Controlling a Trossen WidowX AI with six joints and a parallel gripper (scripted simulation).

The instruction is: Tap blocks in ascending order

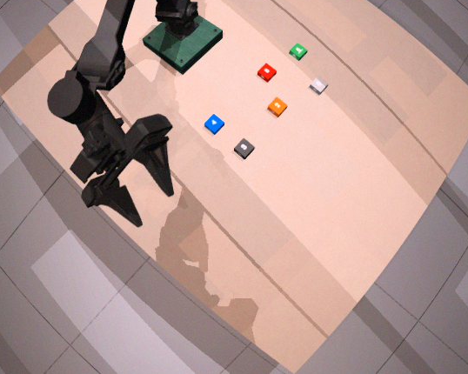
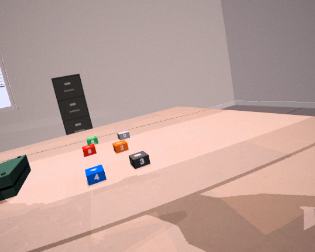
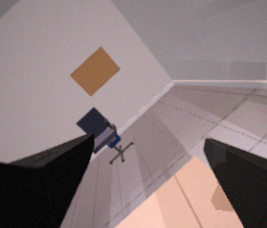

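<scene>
The grey block lies 49 cm to the left of my gripper tip, 39 cm below it and 1 cm behind it. The rest, counted from my gripper tip: orange block (39 cm below, 38 cm to the left, 5 cm behind); then black block (39 cm below, 25 cm to the left, 4 cm behind); then blue block (39 cm below, 25 cm to the left, 12 cm behind).
</scene>
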